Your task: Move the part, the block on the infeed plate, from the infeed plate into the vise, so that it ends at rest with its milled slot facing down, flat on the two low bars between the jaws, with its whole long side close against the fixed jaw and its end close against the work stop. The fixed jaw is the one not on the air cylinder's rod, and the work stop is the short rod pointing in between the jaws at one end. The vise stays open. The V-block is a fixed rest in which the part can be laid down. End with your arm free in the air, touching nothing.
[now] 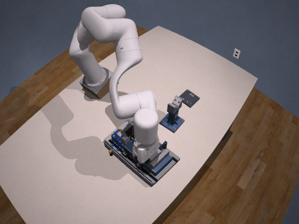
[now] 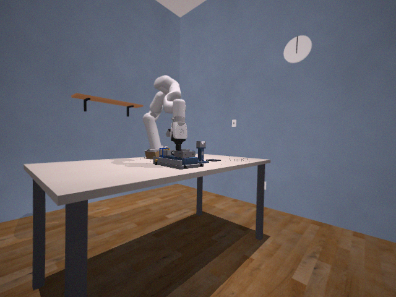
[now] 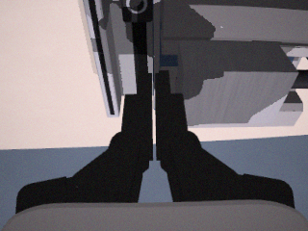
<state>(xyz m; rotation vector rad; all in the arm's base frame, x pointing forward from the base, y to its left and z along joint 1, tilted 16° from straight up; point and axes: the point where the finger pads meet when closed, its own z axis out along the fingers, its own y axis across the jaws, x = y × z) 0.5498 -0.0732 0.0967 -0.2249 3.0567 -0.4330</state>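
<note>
My gripper is now 4 cm to the right of the part, 3 cm above it and 1 cm past it. From my hand the other things lie so: fixed jaw 6 cm to the left, 4 cm below, 2 cm ahead; then work stop 10 cm to the left, 3 cm below, 1 cm behind; then moving jaw 5 cm to the left, 4 cm below, 4 cm behind.
</note>
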